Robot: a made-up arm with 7 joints. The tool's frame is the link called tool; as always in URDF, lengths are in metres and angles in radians.
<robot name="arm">
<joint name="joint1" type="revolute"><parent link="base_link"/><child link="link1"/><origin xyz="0.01 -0.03 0.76" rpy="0 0 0"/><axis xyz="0 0 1"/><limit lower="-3.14" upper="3.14"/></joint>
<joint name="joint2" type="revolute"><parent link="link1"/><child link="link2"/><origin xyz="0.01 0.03 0.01" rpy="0 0 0"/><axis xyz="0 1 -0.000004"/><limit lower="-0.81" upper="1.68"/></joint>
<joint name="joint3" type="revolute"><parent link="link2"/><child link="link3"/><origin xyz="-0.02 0.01 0.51" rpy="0 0 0"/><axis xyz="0 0 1"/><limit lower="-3.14" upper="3.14"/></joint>
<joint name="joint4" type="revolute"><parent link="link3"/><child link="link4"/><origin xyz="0.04 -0.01 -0.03" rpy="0 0 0"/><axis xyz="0 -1 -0.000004"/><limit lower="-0.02" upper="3.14"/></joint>
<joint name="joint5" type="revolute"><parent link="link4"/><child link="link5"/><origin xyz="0.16 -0.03 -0.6" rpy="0 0 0"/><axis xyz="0 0.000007 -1"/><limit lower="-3.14" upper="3.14"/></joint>
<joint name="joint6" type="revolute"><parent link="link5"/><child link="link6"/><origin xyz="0.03 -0.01 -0.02" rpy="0 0 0"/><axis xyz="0 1 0.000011"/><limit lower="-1.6" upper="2.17"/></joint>
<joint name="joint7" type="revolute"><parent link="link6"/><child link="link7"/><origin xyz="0.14 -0.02 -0.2" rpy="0 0 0"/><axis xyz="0 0.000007 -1"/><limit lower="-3.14" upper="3.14"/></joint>
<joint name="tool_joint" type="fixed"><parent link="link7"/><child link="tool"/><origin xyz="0 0.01 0" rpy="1.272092 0.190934 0.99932"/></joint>
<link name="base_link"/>
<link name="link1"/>
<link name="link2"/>
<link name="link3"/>
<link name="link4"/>
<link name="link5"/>
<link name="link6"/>
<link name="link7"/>
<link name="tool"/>
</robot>
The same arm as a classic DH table. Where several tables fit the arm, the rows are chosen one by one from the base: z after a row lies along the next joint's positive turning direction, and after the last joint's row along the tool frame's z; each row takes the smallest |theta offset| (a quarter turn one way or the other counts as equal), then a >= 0, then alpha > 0; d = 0 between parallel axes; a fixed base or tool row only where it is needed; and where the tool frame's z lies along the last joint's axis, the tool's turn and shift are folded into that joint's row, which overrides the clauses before.
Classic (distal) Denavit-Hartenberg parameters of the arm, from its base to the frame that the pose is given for. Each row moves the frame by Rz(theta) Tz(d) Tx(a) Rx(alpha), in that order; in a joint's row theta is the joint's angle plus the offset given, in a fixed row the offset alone. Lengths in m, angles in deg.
base (fixed): a 0.0316, alpha 0, d 0, theta0 -71.57
joint1: a 0.01, alpha -90, d 0.77, theta0 71.57
joint2: a -0.02, alpha 90, d 0.04, theta0 0
joint3: a 0.04, alpha 90, d 0.48, theta0 0
joint4: a 0.16, alpha 90, d 0.04, theta0 0
joint5: a 0.03, alpha 90, d 0.62, theta0 0
joint6: a 0.14, alpha -90, d -0.03, theta0 0
joint7: a 0.0087, alpha -106.79, d 0.1985, theta0 -60.6
tool (fixed): a 0, alpha 0, d -0.0051, theta0 -11.43
Joint limits (deg, base to tool): -179.91..179.91 -46.41..96.26 -179.91..179.91 -1.15..179.91 -179.91..179.91 -91.67..124.33 -179.91..179.91

